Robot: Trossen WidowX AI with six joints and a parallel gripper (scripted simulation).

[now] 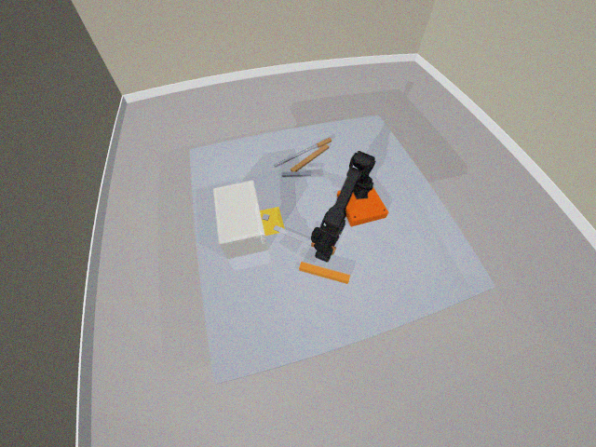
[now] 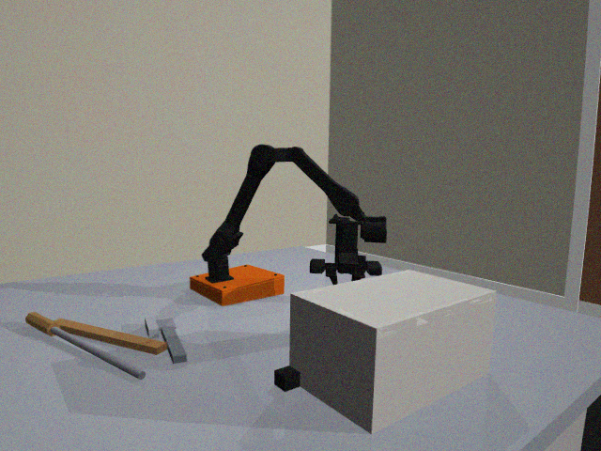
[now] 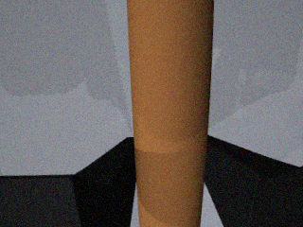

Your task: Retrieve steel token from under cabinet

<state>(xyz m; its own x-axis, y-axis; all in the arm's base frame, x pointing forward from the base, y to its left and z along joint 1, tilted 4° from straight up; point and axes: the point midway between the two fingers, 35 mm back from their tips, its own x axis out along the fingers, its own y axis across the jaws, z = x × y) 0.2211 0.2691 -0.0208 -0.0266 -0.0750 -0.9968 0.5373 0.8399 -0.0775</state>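
Now: gripper tip 11 cm to the right of the orange flat bar, 4 cm short of it and 1 cm below it. Round my gripper tip: small grey token 27 cm ahead, 21 cm to the right; then wooden stick 59 cm to the right, 1 cm behind.
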